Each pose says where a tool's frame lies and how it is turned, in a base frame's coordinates. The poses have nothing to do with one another.
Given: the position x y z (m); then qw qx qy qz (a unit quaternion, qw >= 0).
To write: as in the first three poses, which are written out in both.
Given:
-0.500, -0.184, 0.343, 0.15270, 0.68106, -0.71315, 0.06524
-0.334, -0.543, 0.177, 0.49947, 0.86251, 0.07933, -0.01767
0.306, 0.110, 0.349, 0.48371, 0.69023, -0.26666, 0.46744
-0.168, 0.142, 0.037, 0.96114, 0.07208, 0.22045, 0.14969
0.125, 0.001, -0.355, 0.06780, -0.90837, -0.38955, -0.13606
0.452, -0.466, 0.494, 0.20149, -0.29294, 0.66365, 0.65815
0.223, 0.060, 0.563, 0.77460, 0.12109, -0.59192, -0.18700
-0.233, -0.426, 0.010, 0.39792, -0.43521, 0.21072, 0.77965
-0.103, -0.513, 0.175, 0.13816, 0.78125, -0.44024, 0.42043
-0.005, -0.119, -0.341, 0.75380, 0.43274, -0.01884, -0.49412
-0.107, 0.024, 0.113, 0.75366, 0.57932, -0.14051, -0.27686
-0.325, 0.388, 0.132, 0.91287, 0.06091, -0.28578, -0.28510
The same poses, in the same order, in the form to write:
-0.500, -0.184, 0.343, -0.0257, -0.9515, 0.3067, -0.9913, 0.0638, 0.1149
-0.334, -0.543, 0.177, 0.9868, 0.1192, -0.1097, 0.1545, -0.4885, 0.8588
0.306, 0.110, 0.349, 0.4208, 0.0841, 0.9033, -0.8203, -0.3898, 0.4184
-0.168, 0.142, 0.037, 0.8580, 0.3195, -0.4022, -0.2560, 0.9448, 0.2046
0.125, 0.001, -0.355, 0.6595, 0.6893, 0.3000, 0.7262, -0.6873, -0.0172
0.452, -0.466, 0.494, -0.7472, -0.1236, -0.6530, -0.6540, -0.0379, 0.7555
0.223, 0.060, 0.563, 0.2293, -0.4330, 0.8717, 0.1463, 0.9007, 0.4090
-0.233, -0.426, 0.010, -0.3045, 0.4371, -0.8463, -0.8039, -0.5945, -0.0178
-0.103, -0.513, 0.175, 0.2589, -0.5717, 0.7786, -0.8040, -0.5742, -0.1543
-0.005, -0.119, -0.341, 0.5110, -0.7613, -0.3993, 0.7286, 0.1372, 0.6710
-0.107, 0.024, 0.113, 0.8072, -0.5801, -0.1090, 0.2545, 0.1755, 0.9510
-0.325, 0.388, 0.132, 0.6741, -0.5553, 0.4870, 0.4857, 0.8300, 0.2742

